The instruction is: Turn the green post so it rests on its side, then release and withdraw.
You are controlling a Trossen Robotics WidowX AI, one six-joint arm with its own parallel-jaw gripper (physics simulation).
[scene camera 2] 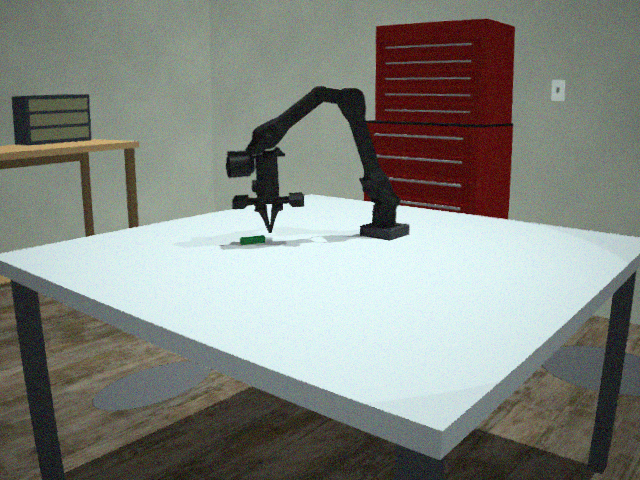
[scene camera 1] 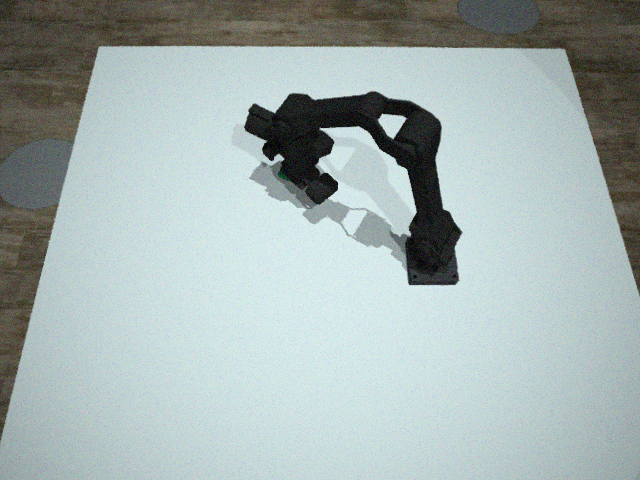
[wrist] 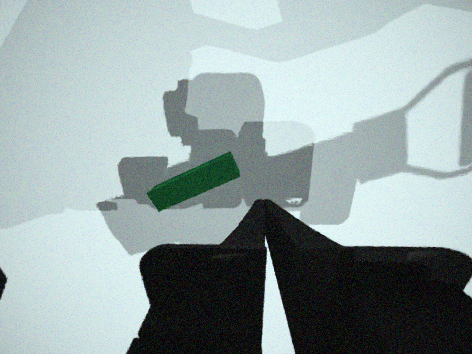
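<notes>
The green post point(scene camera 1: 283, 175) point(scene camera 2: 252, 239) point(wrist: 194, 181) lies on its side on the white table, in the arm's shadow. In scene camera 1 the arm hides most of it, and a small green part shows. My gripper point(scene camera 2: 269, 231) point(wrist: 262, 205) is shut with its fingertips together and nothing between them. It points down and hangs a little above the table, beside the post and apart from it. In the wrist view the post lies ahead and to the left of the fingertips. In scene camera 1 the fingertips are hidden under the arm.
The white table point(scene camera 1: 258, 361) point(scene camera 2: 336, 289) bears the arm's base point(scene camera 1: 433, 273) point(scene camera 2: 384, 230). Off the table, a red drawer cabinet point(scene camera 2: 439, 93) stands behind, and a wooden bench point(scene camera 2: 111, 144) with a small drawer unit point(scene camera 2: 59, 118) stands at the left.
</notes>
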